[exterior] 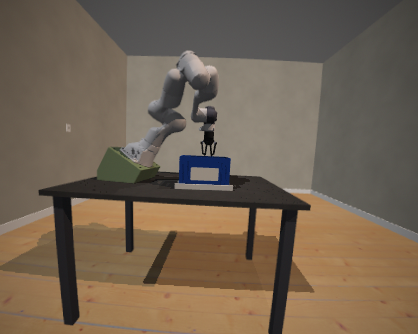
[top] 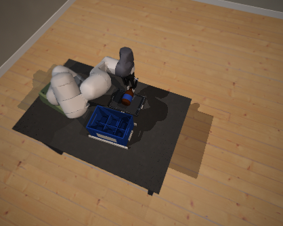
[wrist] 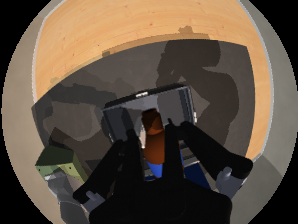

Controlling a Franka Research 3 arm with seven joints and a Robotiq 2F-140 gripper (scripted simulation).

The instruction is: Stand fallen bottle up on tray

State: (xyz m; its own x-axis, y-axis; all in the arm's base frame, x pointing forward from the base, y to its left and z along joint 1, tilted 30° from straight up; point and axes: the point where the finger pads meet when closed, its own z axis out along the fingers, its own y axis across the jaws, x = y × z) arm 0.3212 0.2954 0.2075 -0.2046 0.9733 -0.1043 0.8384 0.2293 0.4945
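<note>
The brown bottle lies 1 cm ahead of my hand, 5 cm to the right of it and 2 cm below it. Also, from my hand: blue crate (4 cm ahead, 33 cm to the right, 6 cm below); dark tray (1 cm behind, 6 cm to the right, 13 cm below).
</note>
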